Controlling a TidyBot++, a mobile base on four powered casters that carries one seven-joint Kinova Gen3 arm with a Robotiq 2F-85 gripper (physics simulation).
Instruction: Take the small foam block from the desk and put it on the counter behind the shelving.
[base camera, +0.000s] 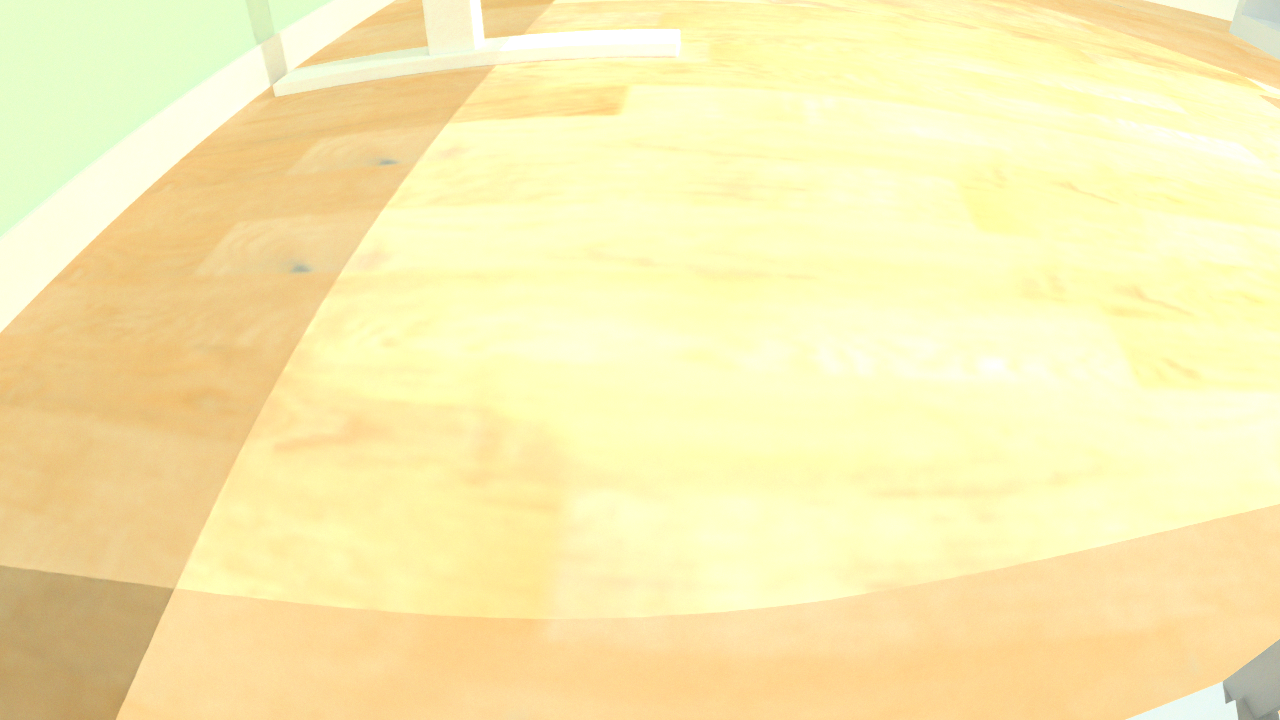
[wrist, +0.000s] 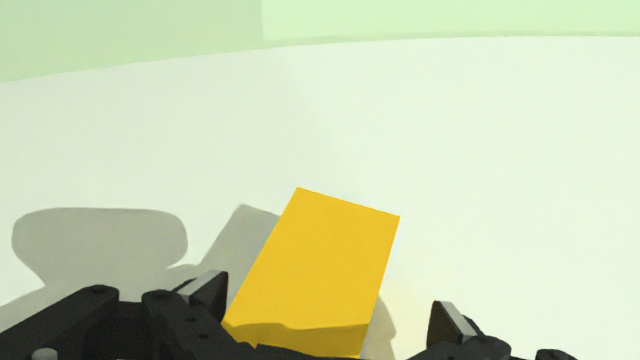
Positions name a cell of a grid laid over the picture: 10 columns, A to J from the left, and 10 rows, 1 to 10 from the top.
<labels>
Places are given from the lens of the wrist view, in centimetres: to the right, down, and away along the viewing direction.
my gripper (wrist: F9): 0, 5, 15
yellow foam block (wrist: E8): 0, 4, 13
white desk (wrist: H5): 14, -2, 27
The marked spots on the white desk and the yellow foam block are 21 cm apart.
</labels>
